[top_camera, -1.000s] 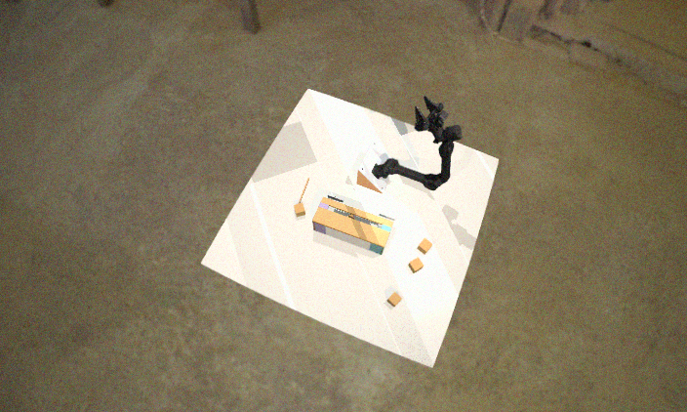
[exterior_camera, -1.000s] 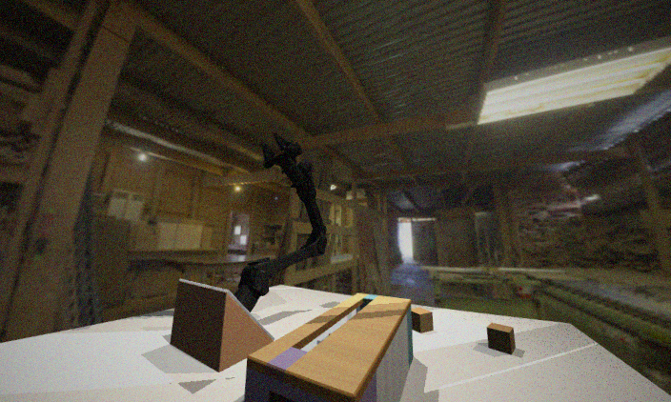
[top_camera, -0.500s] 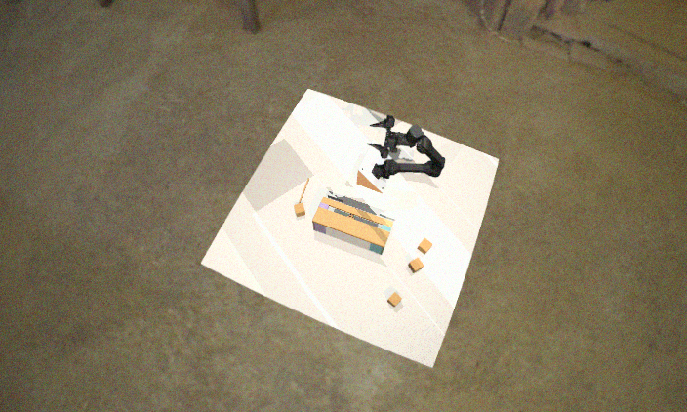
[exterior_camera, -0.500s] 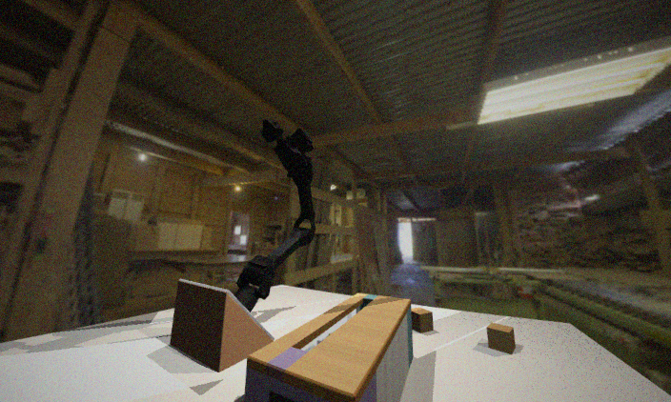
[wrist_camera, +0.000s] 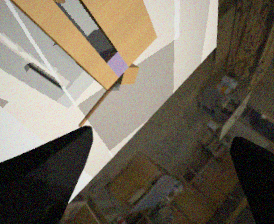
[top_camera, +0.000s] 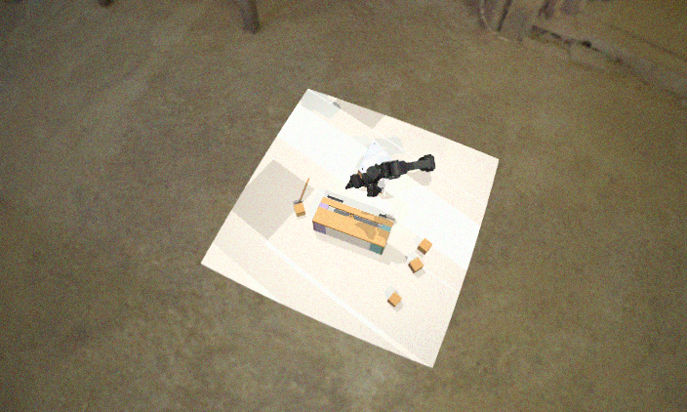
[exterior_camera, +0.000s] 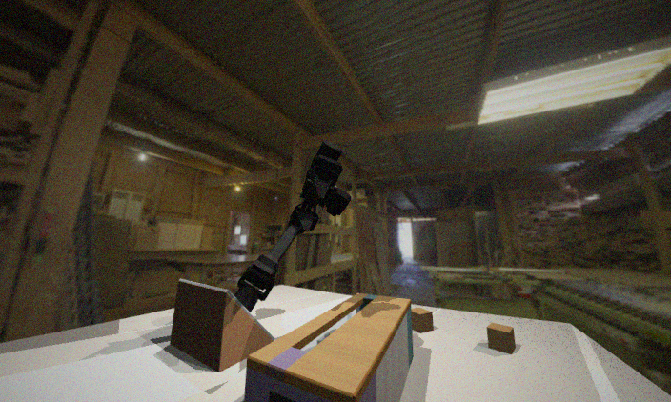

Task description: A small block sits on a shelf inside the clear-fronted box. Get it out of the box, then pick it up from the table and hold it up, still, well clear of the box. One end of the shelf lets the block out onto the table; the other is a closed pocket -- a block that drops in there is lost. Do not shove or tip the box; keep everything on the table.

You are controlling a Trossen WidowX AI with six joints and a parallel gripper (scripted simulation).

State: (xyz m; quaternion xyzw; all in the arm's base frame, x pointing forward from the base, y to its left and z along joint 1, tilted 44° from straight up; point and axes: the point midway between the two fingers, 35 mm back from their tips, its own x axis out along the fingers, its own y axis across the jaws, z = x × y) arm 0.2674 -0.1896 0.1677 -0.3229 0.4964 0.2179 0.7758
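Right now my gripper tip is 30 mm short of the box, 50 mm to the right of it and 260 mm above it. Round my gripper tip: tan block (50 mm ahead, 30 mm to the left, 240 mm below).
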